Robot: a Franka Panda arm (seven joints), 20 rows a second.
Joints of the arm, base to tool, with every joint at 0 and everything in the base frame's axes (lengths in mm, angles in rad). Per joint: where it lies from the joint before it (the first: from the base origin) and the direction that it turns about. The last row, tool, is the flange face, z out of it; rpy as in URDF.
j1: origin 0 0 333 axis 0 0 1
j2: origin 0 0 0 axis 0 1 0
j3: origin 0 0 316 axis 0 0 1
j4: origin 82.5 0 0 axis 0 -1 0
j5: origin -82.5 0 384 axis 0 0 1
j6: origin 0 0 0 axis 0 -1 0
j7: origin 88 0 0 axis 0 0 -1
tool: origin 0 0 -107 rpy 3.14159 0 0
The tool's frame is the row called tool.
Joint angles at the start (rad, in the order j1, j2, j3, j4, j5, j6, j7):
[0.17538 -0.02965 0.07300 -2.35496 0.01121 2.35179 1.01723]
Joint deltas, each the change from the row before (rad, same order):
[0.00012 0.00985 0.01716 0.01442 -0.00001 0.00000 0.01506]
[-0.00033 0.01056 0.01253 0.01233 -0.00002 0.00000 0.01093]
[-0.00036 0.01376 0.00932 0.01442 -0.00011 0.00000 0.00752]
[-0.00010 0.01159 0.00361 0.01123 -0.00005 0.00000 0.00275]
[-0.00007 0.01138 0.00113 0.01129 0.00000 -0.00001 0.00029]
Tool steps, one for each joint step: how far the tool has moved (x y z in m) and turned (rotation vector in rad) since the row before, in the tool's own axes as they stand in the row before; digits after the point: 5 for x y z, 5 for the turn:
[-0.00514 -0.00837 -0.00105 0.00428 0.00154 -0.00226]
[-0.00340 -0.00645 0.00021 0.00210 -0.00018 -0.00128]
[-0.00174 -0.00618 0.00098 0.00141 -0.00112 -0.00147]
[0.00016 -0.00392 0.00124 0.00043 -0.00140 -0.00073]
[0.00126 -0.00332 0.00114 0.00064 -0.00122 -0.00070]

